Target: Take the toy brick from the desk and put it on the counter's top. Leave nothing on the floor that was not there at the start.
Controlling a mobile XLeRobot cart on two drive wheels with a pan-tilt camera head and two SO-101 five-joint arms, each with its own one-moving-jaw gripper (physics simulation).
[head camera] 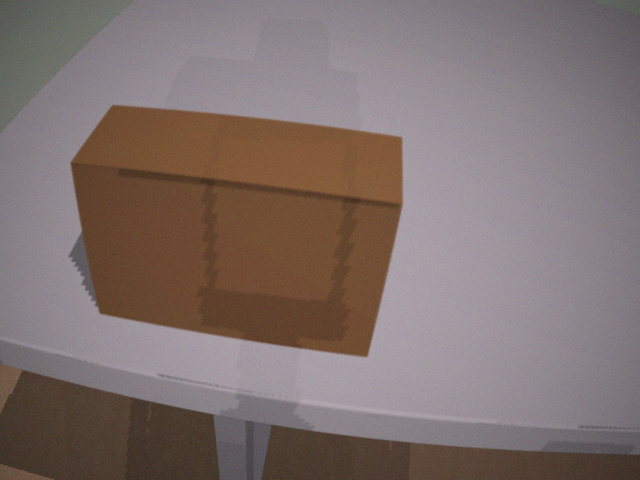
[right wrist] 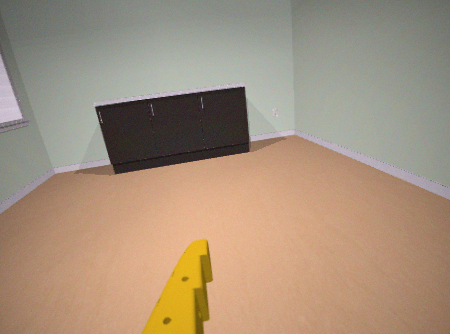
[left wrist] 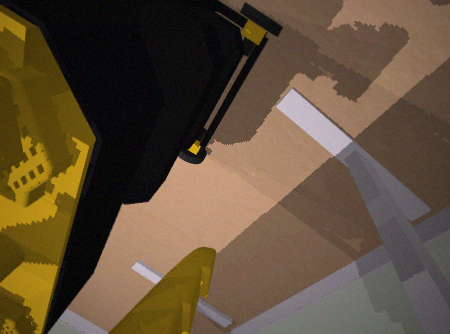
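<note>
The toy brick [head camera: 237,248] is a large orange-brown block standing upright on its long narrow side on the pale desk [head camera: 496,289], near the desk's front edge in the head view. No gripper shows beside it there. My left gripper [left wrist: 206,257] shows one notched yellow jaw low in the left wrist view, fully open and empty, over the floor beside the cart's body. My right gripper [right wrist: 201,247] also shows one notched jaw, fully open and empty, pointing across the floor. The counter [right wrist: 175,125], dark with a pale top, stands far off against the wall in the right wrist view.
In the left wrist view, the robot's black body [left wrist: 125,100] with yellow parts fills the upper left. A pale desk leg [left wrist: 382,205] and its foot [left wrist: 315,120] stand on the floor at right. Another pale bar [left wrist: 215,312] lies behind the jaw.
</note>
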